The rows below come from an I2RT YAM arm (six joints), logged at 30 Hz.
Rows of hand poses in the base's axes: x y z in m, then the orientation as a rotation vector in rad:
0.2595, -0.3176, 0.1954, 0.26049, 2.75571, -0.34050
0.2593, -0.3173, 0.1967, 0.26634, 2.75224, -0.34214
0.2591, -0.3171, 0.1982, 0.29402, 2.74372, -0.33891
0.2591, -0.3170, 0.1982, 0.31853, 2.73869, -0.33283
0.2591, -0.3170, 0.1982, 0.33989, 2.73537, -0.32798
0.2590, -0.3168, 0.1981, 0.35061, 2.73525, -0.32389
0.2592, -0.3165, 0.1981, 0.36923, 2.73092, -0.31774
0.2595, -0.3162, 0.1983, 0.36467, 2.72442, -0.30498
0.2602, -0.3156, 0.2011, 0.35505, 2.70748, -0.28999
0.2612, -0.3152, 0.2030, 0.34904, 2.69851, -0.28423
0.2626, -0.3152, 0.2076, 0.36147, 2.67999, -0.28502
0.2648, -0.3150, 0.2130, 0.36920, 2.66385, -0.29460
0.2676, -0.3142, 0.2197, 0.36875, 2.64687, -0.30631
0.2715, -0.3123, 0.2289, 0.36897, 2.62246, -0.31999
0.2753, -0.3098, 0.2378, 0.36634, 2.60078, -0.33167
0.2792, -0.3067, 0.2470, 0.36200, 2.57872, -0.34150
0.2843, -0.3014, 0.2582, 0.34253, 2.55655, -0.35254
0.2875, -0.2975, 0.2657, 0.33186, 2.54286, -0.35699
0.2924, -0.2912, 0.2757, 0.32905, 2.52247, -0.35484
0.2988, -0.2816, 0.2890, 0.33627, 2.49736, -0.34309
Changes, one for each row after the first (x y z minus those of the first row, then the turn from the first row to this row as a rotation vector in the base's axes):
-0.0002, 0.0003, 0.0013, -0.00092, -0.00314, -0.00416
-0.0004, 0.0005, 0.0028, 0.00353, -0.01197, -0.02274
-0.0004, 0.0006, 0.0028, 0.01009, -0.01767, -0.03890
-0.0004, 0.0006, 0.0028, 0.01570, -0.02136, -0.05311
-0.0005, 0.0008, 0.0027, 0.01990, -0.02192, -0.06007
-0.0003, 0.0011, 0.0027, 0.02590, -0.02667, -0.07220
0.0000, 0.0014, 0.0029, 0.03297, -0.03526, -0.06715
0.0007, 0.0020, 0.0057, 0.03931, -0.05452, -0.05797
0.0017, 0.0024, 0.0076, 0.04108, -0.06438, -0.05273
0.0031, 0.0024, 0.0122, 0.03935, -0.08209, -0.06126
0.0053, 0.0026, 0.0176, 0.03124, -0.09617, -0.06776
0.0081, 0.0034, 0.0243, 0.02034, -0.11091, -0.06873
0.0120, 0.0053, 0.0335, 0.00687, -0.13251, -0.07037
0.0158, 0.0078, 0.0424, -0.00526, -0.15177, -0.06976
0.0197, 0.0109, 0.0516, -0.01650, -0.17172, -0.06767
0.0248, 0.0162, 0.0628, -0.03084, -0.19189, -0.05465
0.0280, 0.0201, 0.0703, -0.03789, -0.20466, -0.04722
0.0329, 0.0264, 0.0803, -0.04031, -0.22503, -0.04449
0.0393, 0.0360, 0.0936, -0.03520, -0.25160, -0.04776

